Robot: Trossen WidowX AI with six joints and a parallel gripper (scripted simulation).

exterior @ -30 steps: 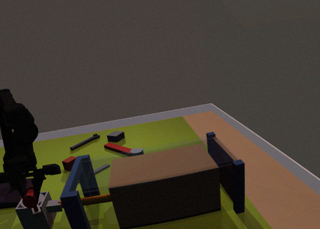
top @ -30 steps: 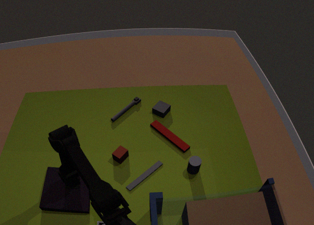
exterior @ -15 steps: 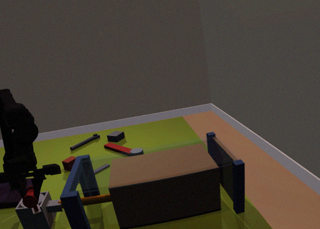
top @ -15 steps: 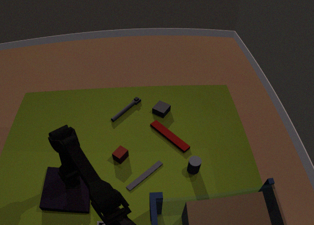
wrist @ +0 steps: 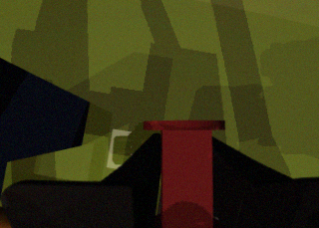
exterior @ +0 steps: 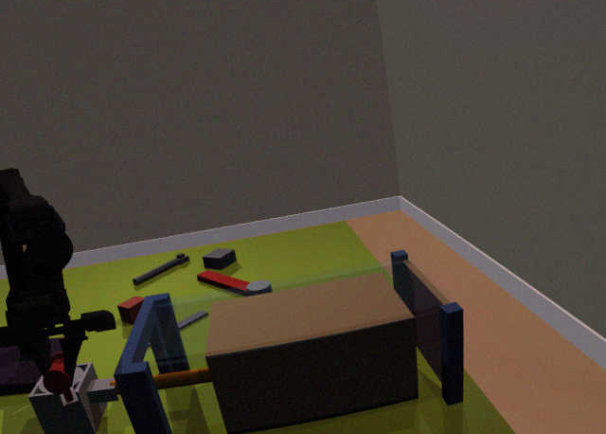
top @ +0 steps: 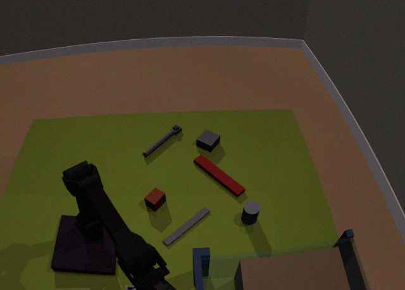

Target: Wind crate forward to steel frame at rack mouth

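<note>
The winch handle lies 1 cm behind my gripper tip, 5 cm to the left of it and 3 cm below it. Also, from my gripper tip: red crank grip (2 cm to the left); blue steel frame (12 cm ahead, 9 cm to the left, 3 cm below); grey winch (5 cm behind, 10 cm to the left, 10 cm below).
</note>
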